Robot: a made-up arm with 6 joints. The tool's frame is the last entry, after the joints.
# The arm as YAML. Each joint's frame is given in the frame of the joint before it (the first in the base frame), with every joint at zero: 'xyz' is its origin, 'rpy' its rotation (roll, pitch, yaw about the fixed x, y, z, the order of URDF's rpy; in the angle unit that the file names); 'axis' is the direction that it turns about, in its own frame. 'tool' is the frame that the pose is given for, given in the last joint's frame.
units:
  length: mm
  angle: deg
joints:
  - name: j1
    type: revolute
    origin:
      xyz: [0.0, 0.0, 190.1]
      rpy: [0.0, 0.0, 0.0]
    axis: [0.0, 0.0, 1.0]
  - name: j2
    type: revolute
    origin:
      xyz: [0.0, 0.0, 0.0]
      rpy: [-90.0, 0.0, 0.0]
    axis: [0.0, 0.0, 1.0]
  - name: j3
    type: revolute
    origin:
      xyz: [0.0, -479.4, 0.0]
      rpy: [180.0, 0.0, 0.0]
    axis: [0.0, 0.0, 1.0]
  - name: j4
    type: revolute
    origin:
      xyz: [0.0, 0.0, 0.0]
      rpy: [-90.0, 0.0, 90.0]
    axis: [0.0, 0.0, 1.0]
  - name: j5
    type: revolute
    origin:
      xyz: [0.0, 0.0, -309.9]
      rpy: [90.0, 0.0, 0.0]
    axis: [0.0, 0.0, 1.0]
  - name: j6
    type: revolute
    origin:
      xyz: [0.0, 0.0, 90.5]
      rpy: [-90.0, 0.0, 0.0]
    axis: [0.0, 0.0, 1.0]
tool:
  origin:
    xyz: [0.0, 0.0, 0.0]
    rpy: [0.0, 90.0, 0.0]
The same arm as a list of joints. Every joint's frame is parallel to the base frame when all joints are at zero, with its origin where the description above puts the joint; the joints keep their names.
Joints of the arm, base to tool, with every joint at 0 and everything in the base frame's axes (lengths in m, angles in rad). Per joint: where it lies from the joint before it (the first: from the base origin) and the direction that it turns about. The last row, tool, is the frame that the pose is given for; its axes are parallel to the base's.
j1: axis +z xyz 0.0000 0.0000 0.1901
j2: axis +y xyz 0.0000 0.0000 0.0000
j3: axis -y xyz 0.0000 0.0000 0.4794
j4: axis -x xyz 0.0000 0.0000 0.0000
j5: axis -y xyz 0.3099 0.0000 0.0000
j6: axis -x xyz 0.0000 -0.0905 0.0000
tool: xyz 0.0000 0.0000 0.0000

